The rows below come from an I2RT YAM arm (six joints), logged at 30 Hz.
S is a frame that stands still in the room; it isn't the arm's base.
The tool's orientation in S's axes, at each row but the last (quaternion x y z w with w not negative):
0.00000 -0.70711 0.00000 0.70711
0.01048 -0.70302 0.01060 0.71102
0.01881 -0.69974 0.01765 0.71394
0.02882 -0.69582 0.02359 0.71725
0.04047 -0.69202 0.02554 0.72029
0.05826 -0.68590 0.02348 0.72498
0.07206 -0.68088 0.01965 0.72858
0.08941 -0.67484 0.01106 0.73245
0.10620 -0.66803 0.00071 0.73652
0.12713 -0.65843 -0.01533 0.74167
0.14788 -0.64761 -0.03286 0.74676
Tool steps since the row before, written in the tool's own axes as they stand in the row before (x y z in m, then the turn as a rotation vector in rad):
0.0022 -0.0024 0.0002 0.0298 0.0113 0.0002
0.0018 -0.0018 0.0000 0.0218 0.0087 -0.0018
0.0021 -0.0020 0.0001 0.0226 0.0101 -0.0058
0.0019 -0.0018 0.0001 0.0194 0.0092 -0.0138
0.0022 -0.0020 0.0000 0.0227 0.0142 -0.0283
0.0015 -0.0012 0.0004 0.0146 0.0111 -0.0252
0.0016 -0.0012 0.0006 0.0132 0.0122 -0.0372
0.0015 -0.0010 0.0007 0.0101 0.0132 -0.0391
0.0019 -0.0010 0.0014 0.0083 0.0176 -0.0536
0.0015 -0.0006 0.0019 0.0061 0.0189 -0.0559
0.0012 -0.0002 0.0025 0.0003 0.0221 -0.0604
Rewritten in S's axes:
-0.0002 -0.0024 0.0022 -0.0002 0.0113 0.0298
0.0001 -0.0018 0.0018 0.0018 0.0088 0.0218
0.0000 -0.0020 0.0021 0.0057 0.0104 0.0225
0.0001 -0.0018 0.0019 0.0137 0.0101 0.0191
0.0003 -0.0020 0.0022 0.0278 0.0163 0.0219
-0.0002 -0.0013 0.0015 0.0246 0.0133 0.0138
-0.0003 -0.0014 0.0015 0.0362 0.0160 0.0118
-0.0004 -0.0012 0.0014 0.0377 0.0176 0.0087
-0.0010 -0.0015 0.0018 0.0511 0.0245 0.0064
-0.0016 -0.0012 0.0015 0.0529 0.0265 0.0043
-0.0022 -0.0009 0.0014 0.0559 0.0318 -0.0010

